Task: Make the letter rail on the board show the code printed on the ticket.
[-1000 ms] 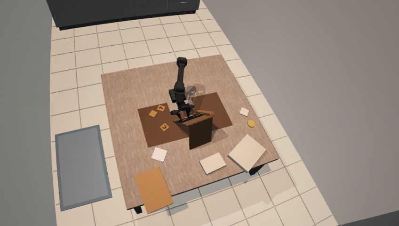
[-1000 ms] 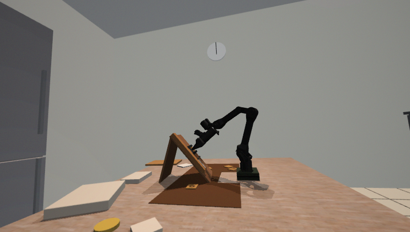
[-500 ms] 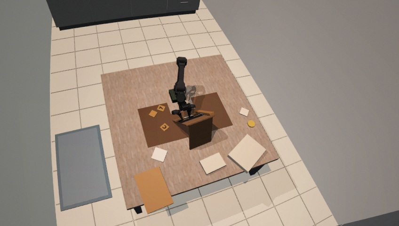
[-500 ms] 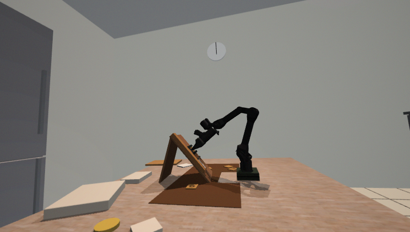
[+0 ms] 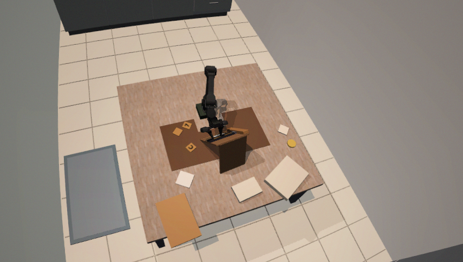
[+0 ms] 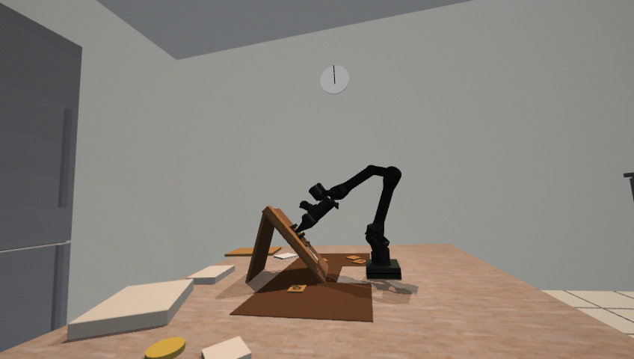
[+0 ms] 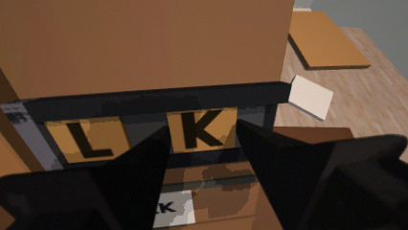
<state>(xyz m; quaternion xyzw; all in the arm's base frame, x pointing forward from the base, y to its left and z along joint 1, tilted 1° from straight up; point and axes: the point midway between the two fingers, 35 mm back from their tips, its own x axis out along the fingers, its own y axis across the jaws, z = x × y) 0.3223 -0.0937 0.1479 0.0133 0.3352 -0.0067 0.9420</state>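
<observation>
My gripper tip is now 60 mm past the white ticket, 60 mm to the right of it and 90 mm above it. From my gripper tip the other things lie so: c tile: 90 mm behind, 150 mm to the right, 170 mm below; then cream slab: 370 mm ahead, 60 mm to the left, 160 mm below; then orange panel: 350 mm ahead, 440 mm to the right, 160 mm below.
</observation>
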